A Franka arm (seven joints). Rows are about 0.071 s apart.
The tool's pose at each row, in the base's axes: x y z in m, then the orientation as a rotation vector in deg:
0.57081 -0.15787 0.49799 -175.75 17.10 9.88
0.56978 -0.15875 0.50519 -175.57 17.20 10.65
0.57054 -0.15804 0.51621 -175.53 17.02 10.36
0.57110 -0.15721 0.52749 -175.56 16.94 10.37
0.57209 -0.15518 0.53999 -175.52 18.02 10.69
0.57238 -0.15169 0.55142 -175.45 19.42 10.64
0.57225 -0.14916 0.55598 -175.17 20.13 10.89
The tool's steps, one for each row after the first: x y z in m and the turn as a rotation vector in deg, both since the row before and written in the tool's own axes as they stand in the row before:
-0.00168 0.00075 -0.00709 0.08 -0.51 0.08
-0.00077 -0.00134 -0.01096 0.08 0.17 -0.12
-0.00099 -0.00145 -0.01119 -0.03 0.00 -0.05
-0.00094 -0.00276 -0.01236 -0.06 -0.18 0.71
-0.00185 -0.00397 -0.01112 -0.01 0.06 0.91
-0.00124 -0.00263 -0.00433 0.19 -0.18 0.47

